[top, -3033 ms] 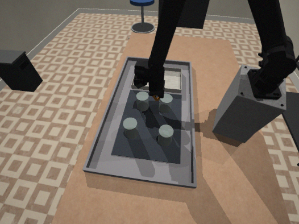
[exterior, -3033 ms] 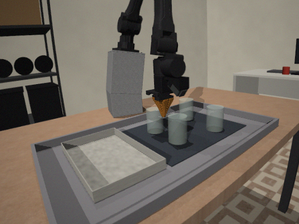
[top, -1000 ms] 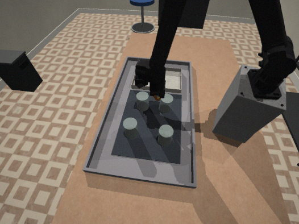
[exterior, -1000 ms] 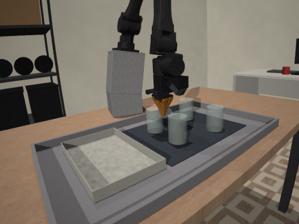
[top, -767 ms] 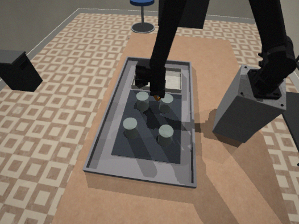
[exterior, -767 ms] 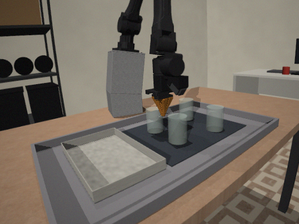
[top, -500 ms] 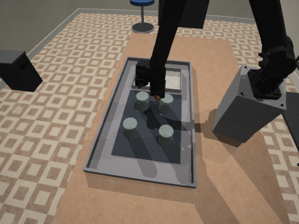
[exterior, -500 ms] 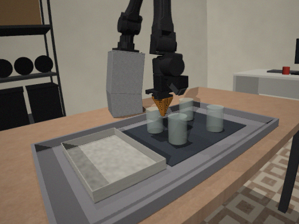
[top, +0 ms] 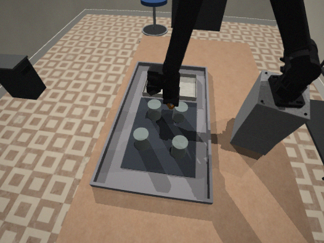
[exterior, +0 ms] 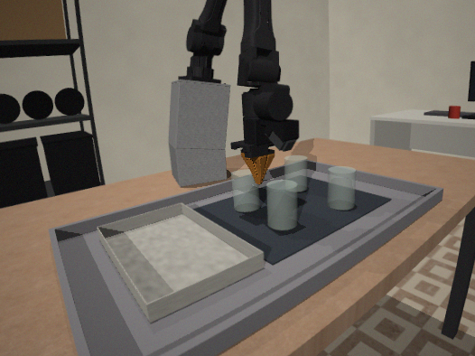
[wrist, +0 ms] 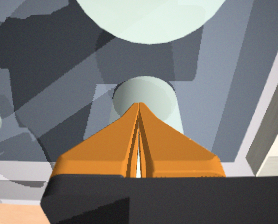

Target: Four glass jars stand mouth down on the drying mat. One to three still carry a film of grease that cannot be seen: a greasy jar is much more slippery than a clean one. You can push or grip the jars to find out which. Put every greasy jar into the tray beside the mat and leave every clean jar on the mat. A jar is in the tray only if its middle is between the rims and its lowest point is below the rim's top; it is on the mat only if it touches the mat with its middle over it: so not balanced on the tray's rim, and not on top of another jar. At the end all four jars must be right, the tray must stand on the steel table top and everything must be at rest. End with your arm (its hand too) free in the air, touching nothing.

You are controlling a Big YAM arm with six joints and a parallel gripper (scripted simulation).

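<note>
Right now my hand is 8 cm above the rimmed steel table top, 4 cm short of it and 3 cm to the left of it. Round my hand: pale tray 24 cm to the right, 7 cm below, 2 cm ahead; then dark drying mat 8 cm to the left, 8 cm below, 2 cm ahead.
</note>
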